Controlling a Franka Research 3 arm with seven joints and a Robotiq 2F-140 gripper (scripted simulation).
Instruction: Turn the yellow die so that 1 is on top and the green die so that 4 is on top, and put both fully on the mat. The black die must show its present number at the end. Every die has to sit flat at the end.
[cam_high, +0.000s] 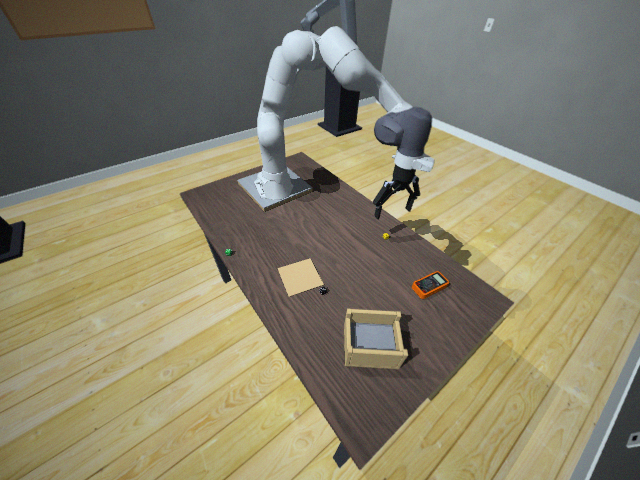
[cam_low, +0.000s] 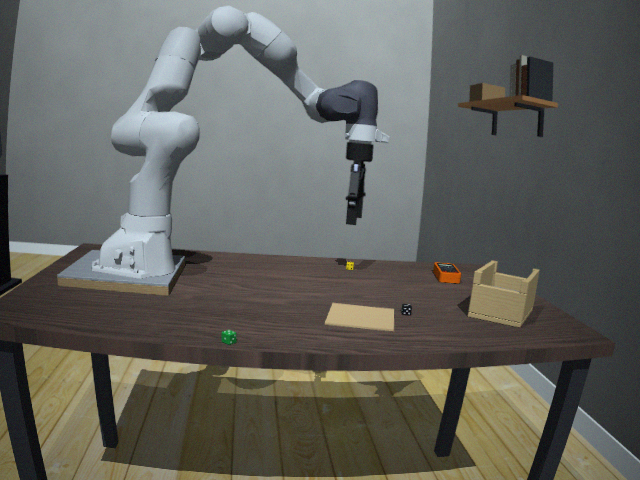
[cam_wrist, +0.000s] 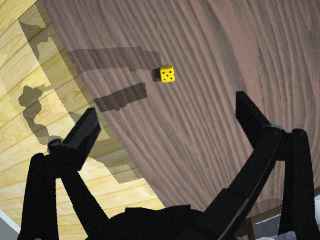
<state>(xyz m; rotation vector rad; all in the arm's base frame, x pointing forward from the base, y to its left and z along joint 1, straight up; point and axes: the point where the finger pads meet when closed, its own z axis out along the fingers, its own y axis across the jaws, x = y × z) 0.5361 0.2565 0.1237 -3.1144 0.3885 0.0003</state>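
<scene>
The yellow die lies 140 mm below my hand. Also, from my hand: orange multimeter 290 mm ahead, 50 mm to the right, 130 mm below; then black die 80 mm ahead, 400 mm to the right, 140 mm below; then tan mat 30 mm behind, 430 mm to the right, 150 mm below.
</scene>
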